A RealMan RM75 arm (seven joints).
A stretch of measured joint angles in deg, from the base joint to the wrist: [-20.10 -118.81 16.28 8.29 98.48 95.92 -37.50]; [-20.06 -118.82 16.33 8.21 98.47 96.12 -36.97]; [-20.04 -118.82 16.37 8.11 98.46 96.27 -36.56]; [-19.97 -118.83 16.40 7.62 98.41 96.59 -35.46]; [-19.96 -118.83 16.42 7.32 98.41 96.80 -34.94]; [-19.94 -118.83 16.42 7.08 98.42 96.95 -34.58]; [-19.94 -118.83 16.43 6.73 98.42 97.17 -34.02]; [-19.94 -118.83 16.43 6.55 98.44 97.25 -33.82]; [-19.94 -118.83 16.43 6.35 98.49 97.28 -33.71]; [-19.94 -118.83 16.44 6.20 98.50 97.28 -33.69]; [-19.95 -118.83 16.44 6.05 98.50 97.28 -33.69]
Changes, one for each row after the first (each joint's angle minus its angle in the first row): [0.04 -0.01 0.05 -0.08 -0.01 0.20 0.53]; [0.06 -0.01 0.09 -0.18 -0.02 0.35 0.94]; [0.13 -0.02 0.12 -0.67 -0.07 0.67 2.04]; [0.14 -0.02 0.14 -0.97 -0.07 0.88 2.56]; [0.16 -0.02 0.14 -1.21 -0.06 1.03 2.92]; [0.16 -0.02 0.15 -1.56 -0.06 1.25 3.48]; [0.16 -0.02 0.15 -1.74 -0.04 1.33 3.68]; [0.16 -0.02 0.15 -1.94 0.01 1.36 3.79]; [0.16 -0.02 0.16 -2.09 0.02 1.36 3.81]; [0.15 -0.02 0.16 -2.24 0.02 1.36 3.81]
